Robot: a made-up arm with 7 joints.
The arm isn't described. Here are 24 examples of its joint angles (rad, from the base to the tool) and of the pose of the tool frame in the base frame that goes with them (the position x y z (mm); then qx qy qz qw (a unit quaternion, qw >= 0)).
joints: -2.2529 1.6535 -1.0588 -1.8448 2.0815 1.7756 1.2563
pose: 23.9 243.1 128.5 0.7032 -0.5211 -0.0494 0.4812
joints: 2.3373 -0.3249 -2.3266 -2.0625 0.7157 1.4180 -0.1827
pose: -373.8 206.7 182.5 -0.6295 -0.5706 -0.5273 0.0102
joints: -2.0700 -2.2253 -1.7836 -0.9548 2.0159 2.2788 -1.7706
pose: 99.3 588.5 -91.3 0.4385 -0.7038 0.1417 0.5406
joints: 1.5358 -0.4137 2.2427 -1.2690 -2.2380 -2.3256 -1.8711
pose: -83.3 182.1 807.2 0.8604 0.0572 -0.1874 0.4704
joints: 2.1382 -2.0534 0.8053 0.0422 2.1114 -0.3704 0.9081
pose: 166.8 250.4 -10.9 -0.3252 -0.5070 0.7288 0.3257
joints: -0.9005 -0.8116 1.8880 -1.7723 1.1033 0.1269 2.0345
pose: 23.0 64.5 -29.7 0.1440 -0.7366 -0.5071 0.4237
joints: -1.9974 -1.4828 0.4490 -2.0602 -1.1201 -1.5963 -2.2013
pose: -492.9 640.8 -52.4 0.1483 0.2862 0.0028 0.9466
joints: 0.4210 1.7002 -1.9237 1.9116 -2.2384 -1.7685 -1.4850
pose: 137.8 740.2 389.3 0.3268 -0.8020 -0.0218 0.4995
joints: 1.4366 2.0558 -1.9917 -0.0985 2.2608 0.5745 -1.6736
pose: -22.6 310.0 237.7 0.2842 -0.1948 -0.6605 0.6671
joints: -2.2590 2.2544 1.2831 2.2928 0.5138 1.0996 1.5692
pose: -161.7 708.8 63.0 -0.0753 0.0135 -0.1247 0.9892
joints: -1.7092 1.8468 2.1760 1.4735 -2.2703 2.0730 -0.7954
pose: -254.5 586.8 -93.6 -0.6896 0.6534 0.2450 0.1938
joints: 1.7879 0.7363 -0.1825 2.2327 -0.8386 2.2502 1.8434
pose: -79.4 -74.9 129.9 -0.7336 -0.0935 -0.6259 0.2477
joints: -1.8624 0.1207 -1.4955 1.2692 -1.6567 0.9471 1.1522
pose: 411.8 134.7 -83.8 -0.6469 -0.5140 -0.3063 0.4728
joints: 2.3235 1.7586 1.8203 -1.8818 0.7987 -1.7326 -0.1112
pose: 33.6 523.8 257.4 0.3003 -0.1572 0.8905 0.3036
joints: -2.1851 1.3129 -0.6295 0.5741 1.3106 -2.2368 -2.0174
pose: -340.8 77.4 112.8 -0.0455 0.6566 0.3640 0.6590
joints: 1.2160 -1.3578 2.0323 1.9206 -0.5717 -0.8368 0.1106
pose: 247.2 -124.2 -17.8 -0.5389 0.0255 -0.8388 0.0737
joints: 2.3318 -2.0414 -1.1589 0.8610 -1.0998 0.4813 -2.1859
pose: -345.6 543.2 -303.3 -0.3138 0.4748 0.4111 0.7121
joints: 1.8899 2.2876 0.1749 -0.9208 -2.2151 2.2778 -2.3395
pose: 241.9 266.8 472.3 0.3676 0.5918 0.7148 0.0608
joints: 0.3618 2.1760 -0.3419 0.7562 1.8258 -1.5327 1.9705
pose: 158.5 334.5 -262.7 -0.2214 0.6929 0.0080 0.6862
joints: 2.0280 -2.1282 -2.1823 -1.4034 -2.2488 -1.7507 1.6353
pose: -547.6 698.5 -17.6 0.0501 -0.4136 0.6669 0.6179
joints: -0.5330 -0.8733 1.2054 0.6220 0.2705 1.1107 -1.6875
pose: 37.1 256.3 -414.6 0.3463 0.6048 -0.6051 0.3850
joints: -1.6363 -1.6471 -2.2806 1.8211 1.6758 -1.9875 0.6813
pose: 294.4 535.6 130.2 -0.0818 0.1391 0.4578 0.8743
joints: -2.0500 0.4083 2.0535 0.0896 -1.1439 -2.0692 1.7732
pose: -638.6 247.9 -524.2 -0.3877 0.8021 0.2646 0.3691
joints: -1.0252 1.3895 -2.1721 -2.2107 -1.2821 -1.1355 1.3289
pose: 594.6 410.8 347.2 -0.0493 -0.2239 -0.3919 0.8910
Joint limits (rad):
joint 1: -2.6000..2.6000
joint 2: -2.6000..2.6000
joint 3: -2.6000..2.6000
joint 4: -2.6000..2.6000
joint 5: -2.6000..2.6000
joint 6: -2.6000..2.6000
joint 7: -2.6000..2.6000
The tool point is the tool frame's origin. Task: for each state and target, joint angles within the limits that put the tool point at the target. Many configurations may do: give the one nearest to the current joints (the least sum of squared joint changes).
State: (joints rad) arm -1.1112 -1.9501 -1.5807 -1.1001 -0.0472 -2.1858 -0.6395
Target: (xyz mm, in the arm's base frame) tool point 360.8 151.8 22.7
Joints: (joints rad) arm -1.4098 -1.8521 -2.1682 -1.3005 0.1325 -2.1555 -0.6820
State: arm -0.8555 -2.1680 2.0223 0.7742 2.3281 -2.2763 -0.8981
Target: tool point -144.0 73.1 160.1
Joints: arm -0.5319 -1.6615 1.5533 0.8333 2.1947 -2.4094 -0.7108
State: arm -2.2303 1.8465 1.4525 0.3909 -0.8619 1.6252 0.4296
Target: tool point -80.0 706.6 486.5
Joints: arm -2.5323 2.2984 1.4313 0.0625 -0.4863 1.3269 0.6717
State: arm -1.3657 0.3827 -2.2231 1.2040 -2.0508 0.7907 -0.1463
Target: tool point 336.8 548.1 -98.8
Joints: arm -0.9057 0.8478 -1.9414 1.9878 -2.4727 0.8899 -0.4460
